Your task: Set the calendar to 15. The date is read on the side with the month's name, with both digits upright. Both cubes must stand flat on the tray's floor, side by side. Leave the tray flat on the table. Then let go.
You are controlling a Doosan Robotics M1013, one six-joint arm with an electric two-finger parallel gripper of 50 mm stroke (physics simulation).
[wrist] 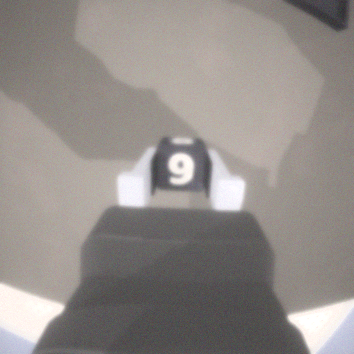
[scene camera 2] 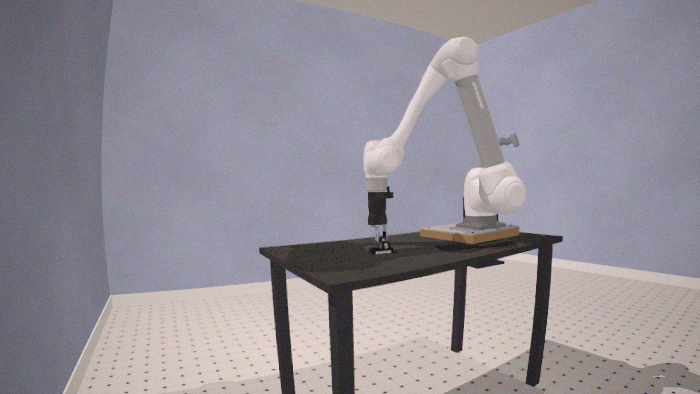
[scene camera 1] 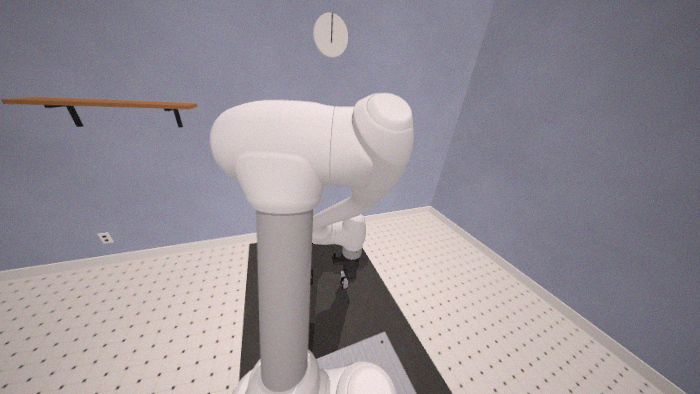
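Observation:
My gripper point(scene camera 1: 344, 281) point(scene camera 2: 381, 239) point(wrist: 180, 163) is shut on a dark cube point(wrist: 181, 162). Its white 9 reads upright in the wrist view, and a foreshortened digit shows on the face beyond it. Whether the cube touches the table cannot be told. The dark tray point(scene camera 2: 383, 252) point(wrist: 341, 25) lies on the table, with a pale strip on the side facing scene camera 2. One corner of it shows at the top right of the wrist view. The other cube point(scene camera 2: 386, 245) stands in the tray; its pale digit is too small to read surely. The arm hides most of the tray in scene camera 1.
The black table point(scene camera 1: 360, 305) point(scene camera 2: 320, 260) carries the arm's base plate point(scene camera 1: 370, 350) point(scene camera 2: 450, 235) at one end. The gripper stands close to the tray in scene camera 2. Arm shadows fall across the table. A wooden shelf point(scene camera 1: 100, 103) is on the wall.

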